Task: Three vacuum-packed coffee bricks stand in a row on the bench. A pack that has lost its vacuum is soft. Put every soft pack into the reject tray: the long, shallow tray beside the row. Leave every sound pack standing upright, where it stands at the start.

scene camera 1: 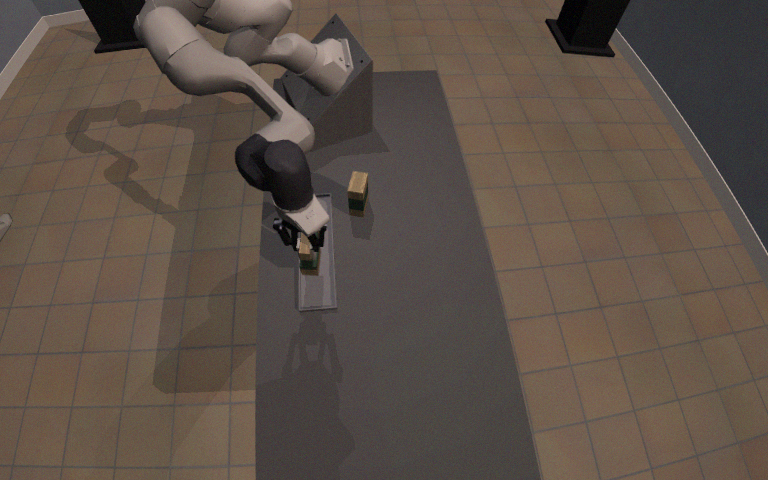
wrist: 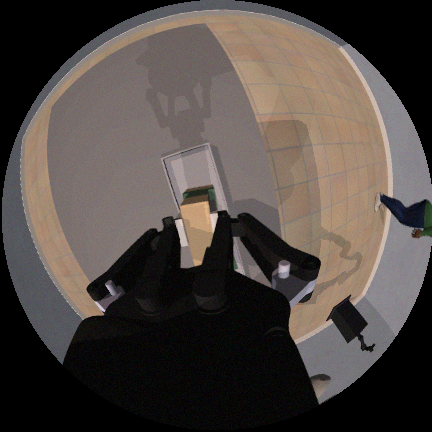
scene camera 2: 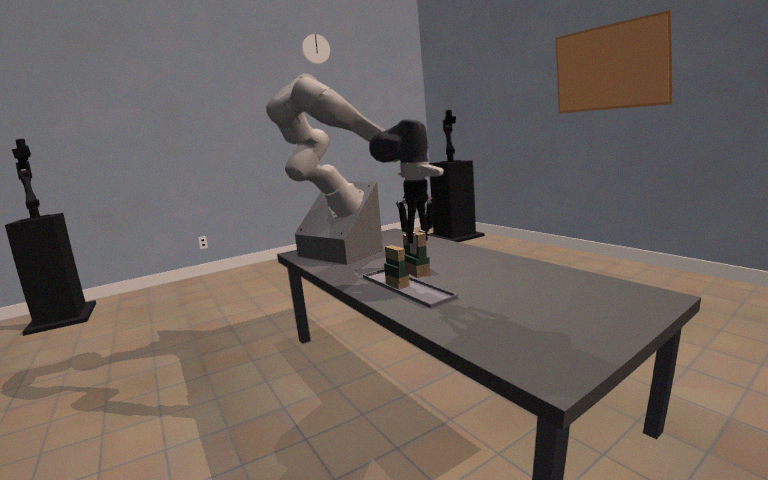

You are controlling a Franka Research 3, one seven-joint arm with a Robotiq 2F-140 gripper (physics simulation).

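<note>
My gripper (scene camera 1: 307, 246) (scene camera 2: 418, 241) (wrist: 200, 211) points down and is shut on a tan and green coffee pack (scene camera 1: 309, 264) (scene camera 2: 420, 269) (wrist: 196, 212). The held pack is upright over the reject tray (scene camera 1: 317, 309) (scene camera 2: 428, 293) (wrist: 186, 170), seemingly a little above its floor; its green band juts out. A second pack (scene camera 2: 395, 267) stands upright in the tray, its green middle also out of line; the gripper mostly hides it in scene camera 1. A third pack (scene camera 1: 357, 192) stands upright on the bench beside the tray, with straight sides; the held pack partly hides it in scene camera 2.
The grey bench (scene camera 1: 419, 339) (scene camera 2: 509, 316) carries everything. The arm's slanted base block (scene camera 1: 345, 113) (scene camera 2: 362, 232) stands at its far end, beyond the tray. The tray has a low rim and lies close to one long bench edge. Two black pedestals stand off the bench.
</note>
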